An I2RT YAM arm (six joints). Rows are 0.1 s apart.
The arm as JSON. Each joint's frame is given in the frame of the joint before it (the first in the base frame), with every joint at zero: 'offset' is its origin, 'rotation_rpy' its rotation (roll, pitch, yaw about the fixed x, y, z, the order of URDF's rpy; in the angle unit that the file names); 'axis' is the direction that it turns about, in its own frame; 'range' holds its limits. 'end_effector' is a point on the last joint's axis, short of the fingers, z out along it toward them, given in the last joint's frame.
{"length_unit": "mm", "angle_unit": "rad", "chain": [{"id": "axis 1", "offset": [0.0, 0.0, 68.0], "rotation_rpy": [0.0, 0.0, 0.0], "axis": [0.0, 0.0, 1.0], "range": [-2.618, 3.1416]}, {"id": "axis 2", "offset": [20.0, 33.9, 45.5], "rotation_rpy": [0.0, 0.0, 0.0], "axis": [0.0, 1.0, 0.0], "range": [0.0, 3.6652]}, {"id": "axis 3", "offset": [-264.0, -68.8, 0.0], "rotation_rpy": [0.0, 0.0, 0.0], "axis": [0.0, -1.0, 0.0], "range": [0.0, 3.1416]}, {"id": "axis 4", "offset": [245.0, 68.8, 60.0], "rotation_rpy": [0.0, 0.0, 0.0], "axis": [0.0, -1.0, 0.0], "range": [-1.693, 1.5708]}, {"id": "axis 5", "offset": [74.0, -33.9, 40.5], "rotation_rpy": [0.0, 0.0, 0.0], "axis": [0.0, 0.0, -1.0], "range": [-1.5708, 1.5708]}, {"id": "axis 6", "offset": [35.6, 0.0, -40.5], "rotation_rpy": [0.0, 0.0, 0.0], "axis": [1.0, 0.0, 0.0], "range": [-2.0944, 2.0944]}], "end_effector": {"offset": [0.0, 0.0, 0.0], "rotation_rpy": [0.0, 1.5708, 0.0]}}
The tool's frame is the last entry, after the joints.
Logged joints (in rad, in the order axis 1, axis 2, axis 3, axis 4, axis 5, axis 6), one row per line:
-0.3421 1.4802 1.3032 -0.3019 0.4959 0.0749
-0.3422 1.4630 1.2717 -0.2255 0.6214 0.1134
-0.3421 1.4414 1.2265 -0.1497 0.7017 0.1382
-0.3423 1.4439 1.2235 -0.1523 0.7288 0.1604
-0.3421 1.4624 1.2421 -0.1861 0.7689 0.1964
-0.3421 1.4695 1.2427 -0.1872 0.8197 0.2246
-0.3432 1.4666 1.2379 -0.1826 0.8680 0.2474
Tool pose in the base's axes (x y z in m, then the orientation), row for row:
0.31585 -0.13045 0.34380 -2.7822 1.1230 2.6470
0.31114 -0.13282 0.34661 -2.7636 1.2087 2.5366
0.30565 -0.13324 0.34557 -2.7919 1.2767 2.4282
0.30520 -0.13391 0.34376 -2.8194 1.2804 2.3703
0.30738 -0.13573 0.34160 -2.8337 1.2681 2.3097
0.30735 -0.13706 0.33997 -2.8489 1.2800 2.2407
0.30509 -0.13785 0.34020 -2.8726 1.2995 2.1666
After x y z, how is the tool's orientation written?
As angles about the fixed x, y, z axes (roll, pitch, yaw), in radians.
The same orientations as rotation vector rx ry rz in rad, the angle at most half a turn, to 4 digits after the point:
0.7254 1.9209 -0.6734
0.8336 1.7994 -0.7634
0.9023 1.7038 -0.8117
0.9357 1.6881 -0.8254
0.9851 1.6830 -0.8507
1.0337 1.6497 -0.8841
1.0767 1.6083 -0.9154

